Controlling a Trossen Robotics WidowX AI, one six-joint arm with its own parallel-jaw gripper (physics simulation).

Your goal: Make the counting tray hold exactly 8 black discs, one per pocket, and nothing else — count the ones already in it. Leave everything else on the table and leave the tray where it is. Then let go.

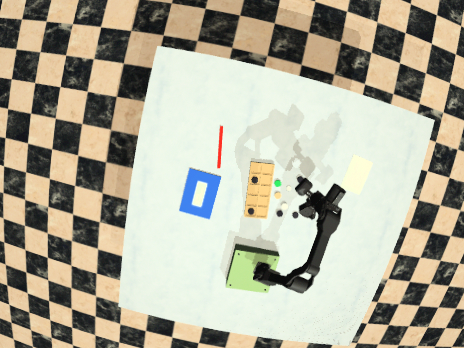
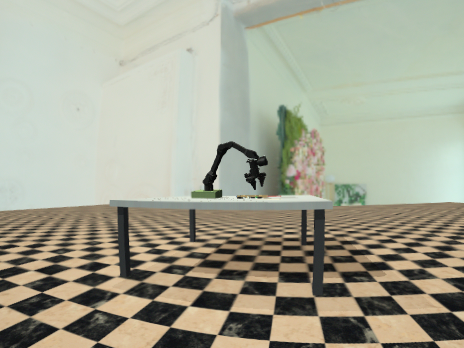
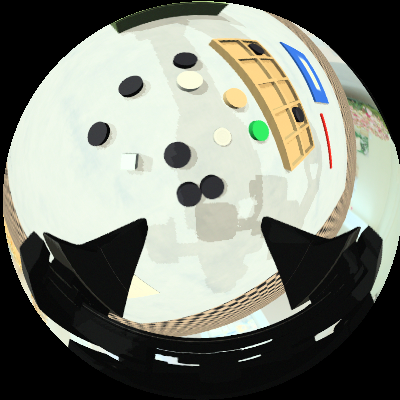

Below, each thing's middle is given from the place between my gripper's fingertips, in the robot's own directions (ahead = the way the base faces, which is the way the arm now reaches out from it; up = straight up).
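There is the tan counting tray [image 1: 258, 195], and my hand is 6 cm above it. My hand is also 11 cm beyond the tray, and 17 cm to the right of it.
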